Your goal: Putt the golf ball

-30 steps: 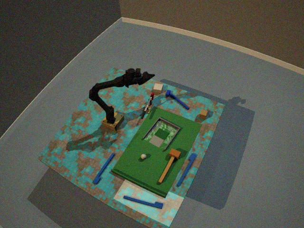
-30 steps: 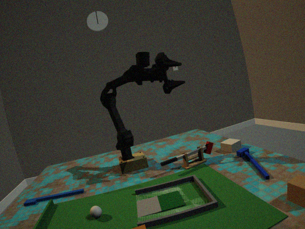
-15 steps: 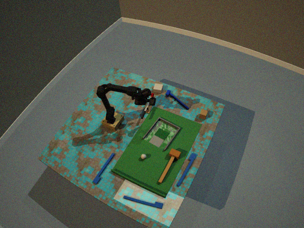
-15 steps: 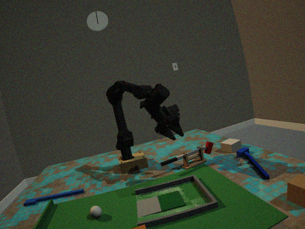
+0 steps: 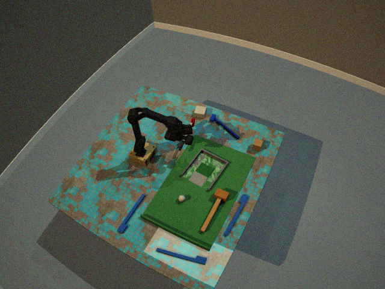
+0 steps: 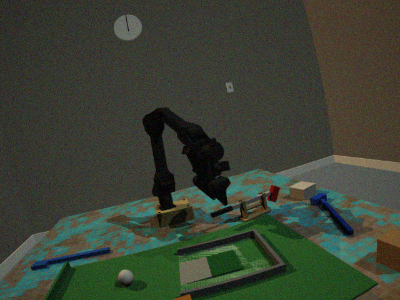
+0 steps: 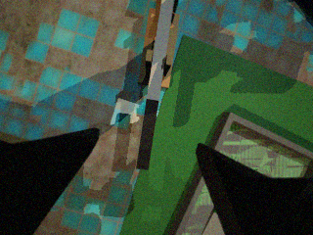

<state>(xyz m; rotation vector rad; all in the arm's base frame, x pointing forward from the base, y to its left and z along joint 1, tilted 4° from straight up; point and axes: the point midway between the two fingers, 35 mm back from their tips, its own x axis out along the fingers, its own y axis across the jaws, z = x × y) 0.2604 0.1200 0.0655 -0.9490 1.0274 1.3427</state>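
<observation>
My gripper tip is now 11 cm to the right of the red putter and 4 cm above it. Also, from my gripper tip: green mat 21 cm ahead, 24 cm to the right, 10 cm below; blue hammer 22 cm ahead, 29 cm to the left, 8 cm below; cream block 2 cm ahead, 37 cm to the left, 8 cm below.
</observation>
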